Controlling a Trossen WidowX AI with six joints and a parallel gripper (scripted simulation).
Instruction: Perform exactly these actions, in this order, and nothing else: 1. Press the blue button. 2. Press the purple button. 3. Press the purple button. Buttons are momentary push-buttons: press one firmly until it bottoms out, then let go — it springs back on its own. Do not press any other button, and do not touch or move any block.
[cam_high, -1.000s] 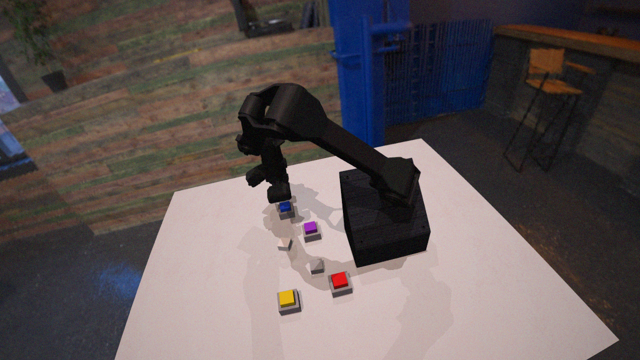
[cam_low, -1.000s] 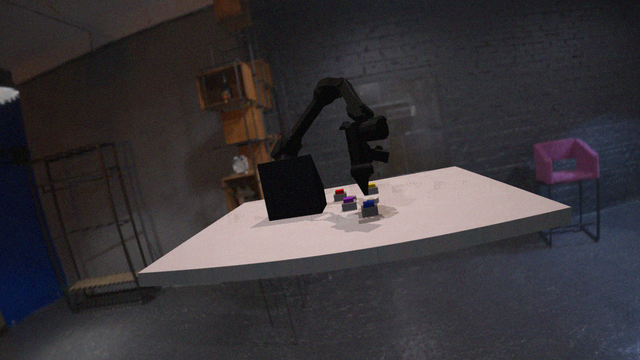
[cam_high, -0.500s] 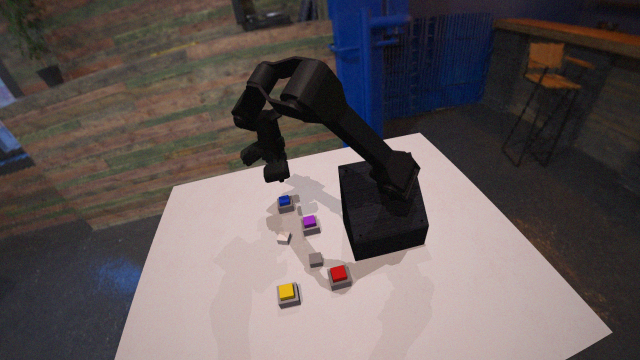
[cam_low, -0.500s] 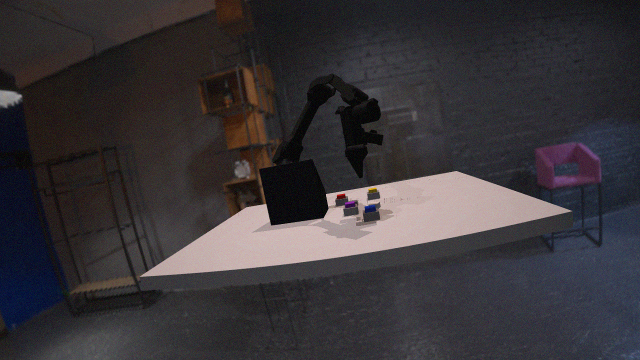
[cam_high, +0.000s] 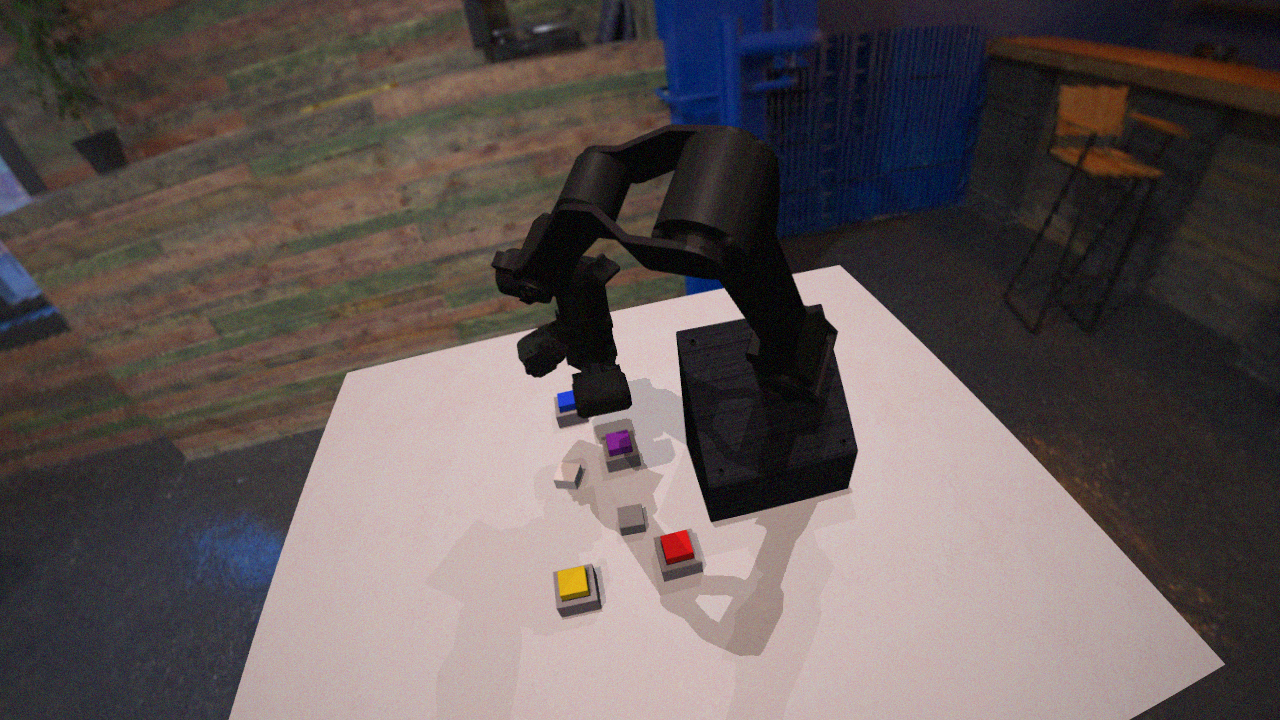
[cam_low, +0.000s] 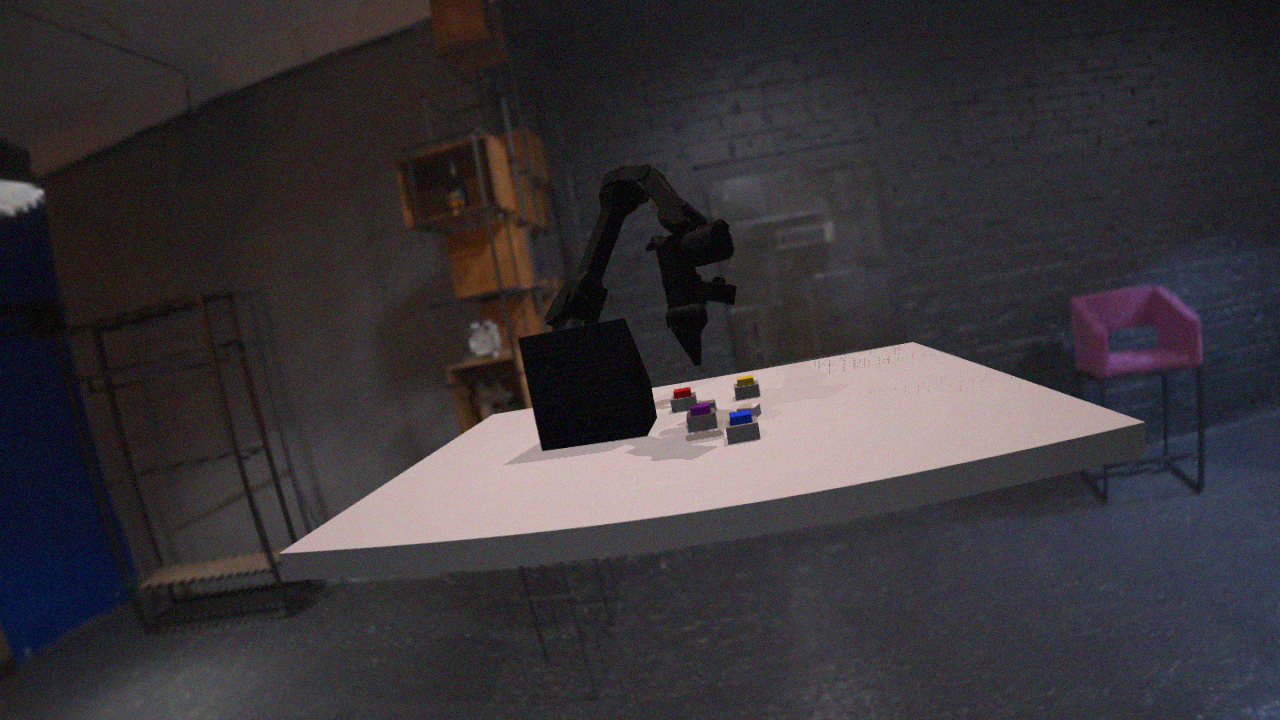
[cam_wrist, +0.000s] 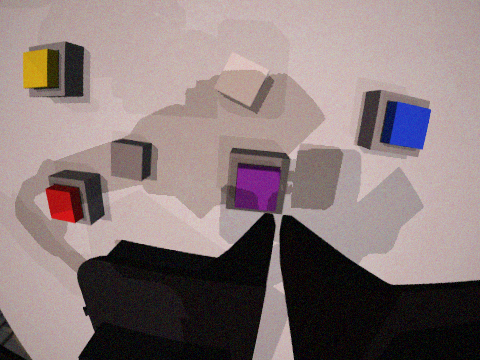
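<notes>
My gripper tip is now 10 mm past the purple button, 10 mm to the right of it and 70 mm above it. From my gripper tip the other things lie so: blue button 50 mm ahead, 110 mm to the right, 70 mm below; then white block 70 mm ahead, 30 mm to the left, 100 mm below; then grey block 120 mm to the left, 100 mm below.
</notes>
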